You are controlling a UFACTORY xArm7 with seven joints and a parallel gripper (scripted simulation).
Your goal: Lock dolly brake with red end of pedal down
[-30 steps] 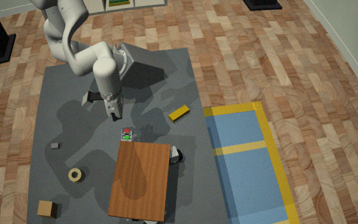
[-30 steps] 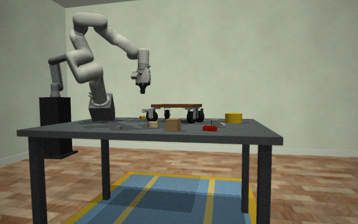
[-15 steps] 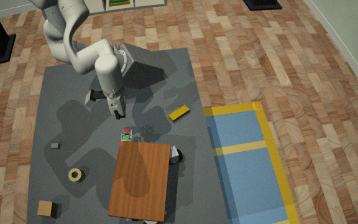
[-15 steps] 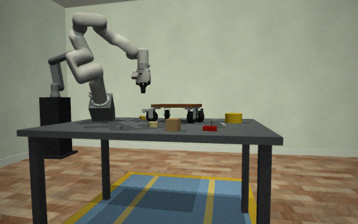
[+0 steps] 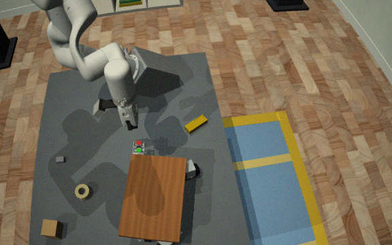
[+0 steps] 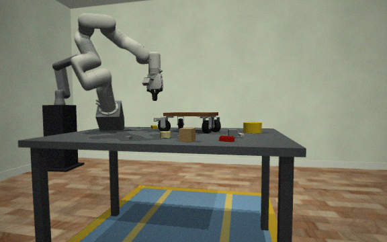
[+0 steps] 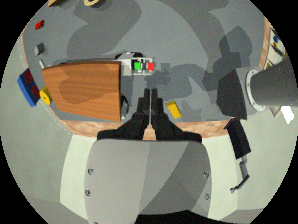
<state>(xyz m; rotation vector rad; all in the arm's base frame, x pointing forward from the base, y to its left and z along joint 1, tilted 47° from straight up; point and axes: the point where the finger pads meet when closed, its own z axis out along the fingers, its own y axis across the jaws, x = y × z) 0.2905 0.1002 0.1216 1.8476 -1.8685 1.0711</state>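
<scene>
The brake pedal lies 14 cm below my hand and 2 cm ahead of it. Round my hand: small grey block (36 cm to the right, 21 cm below, 4 cm behind); cardboard cube (39 cm to the right, 27 cm ahead, 19 cm below); yellow bar (25 cm to the left, 21 cm below, 8 cm behind).
</scene>
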